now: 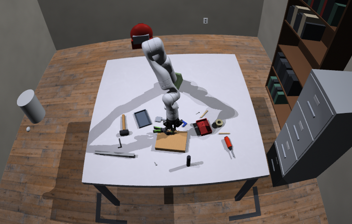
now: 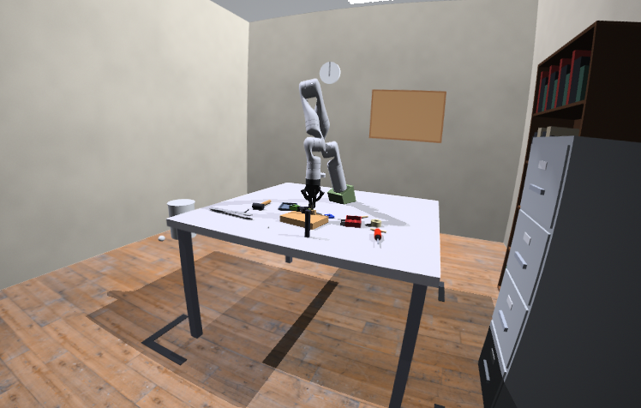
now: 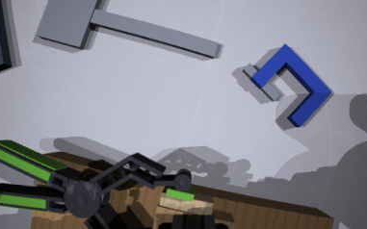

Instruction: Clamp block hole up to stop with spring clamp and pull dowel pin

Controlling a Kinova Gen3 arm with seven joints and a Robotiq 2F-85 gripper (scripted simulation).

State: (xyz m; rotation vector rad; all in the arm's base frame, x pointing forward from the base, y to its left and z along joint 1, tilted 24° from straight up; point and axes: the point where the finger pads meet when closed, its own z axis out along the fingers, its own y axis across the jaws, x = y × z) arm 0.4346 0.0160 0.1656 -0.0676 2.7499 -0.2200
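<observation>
My gripper is now 2 cm above the round dowel pin. Also, from my hand: grey t-shaped tool (13 cm behind, 7 cm to the right, 7 cm below); wooden bench board (5 cm ahead, 2 cm to the right, 5 cm below); wooden block (4 cm below).
</observation>
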